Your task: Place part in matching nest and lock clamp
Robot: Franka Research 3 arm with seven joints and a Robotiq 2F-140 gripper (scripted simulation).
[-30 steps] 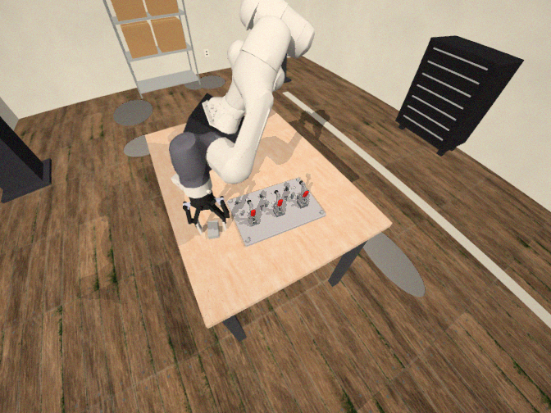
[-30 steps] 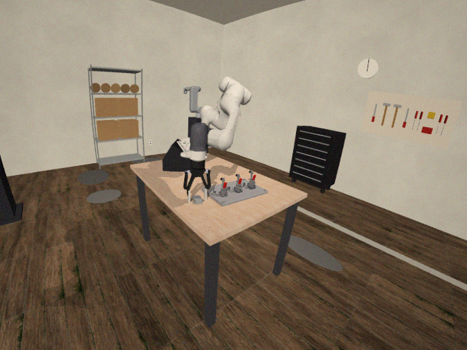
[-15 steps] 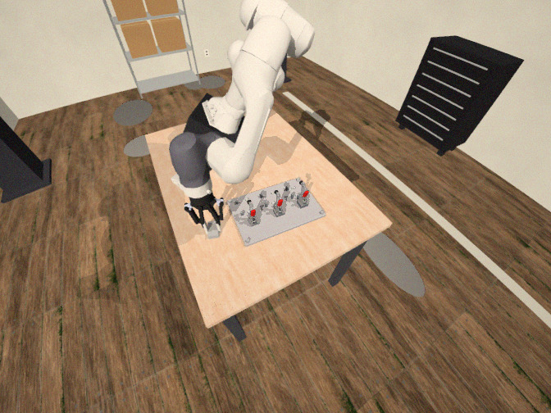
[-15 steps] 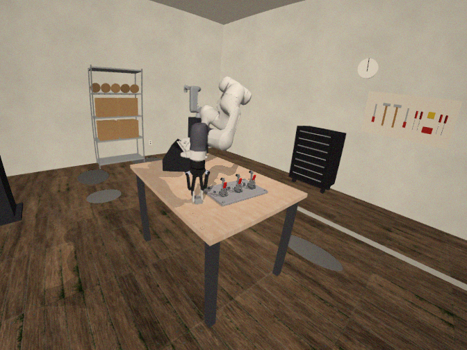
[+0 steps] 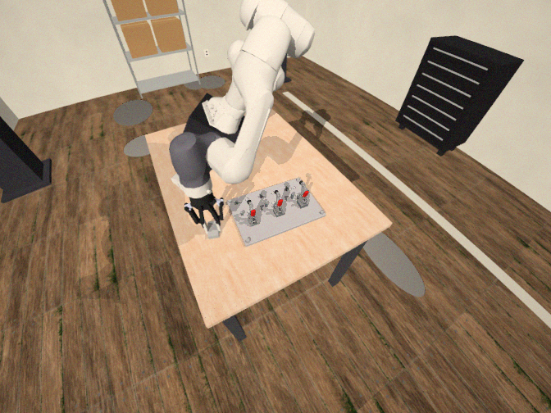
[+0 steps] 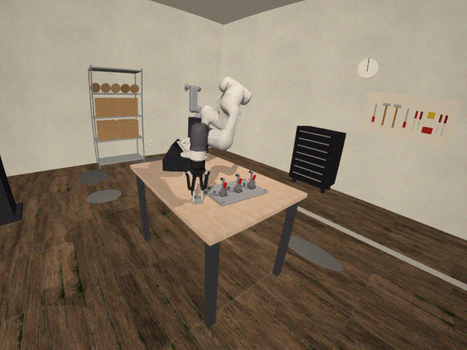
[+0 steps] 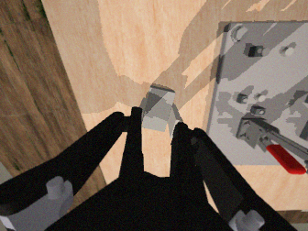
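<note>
The grey block is 30 mm below my hand. Round my hand: plate 50 mm ahead, 260 mm to the left, 30 mm below.
</note>
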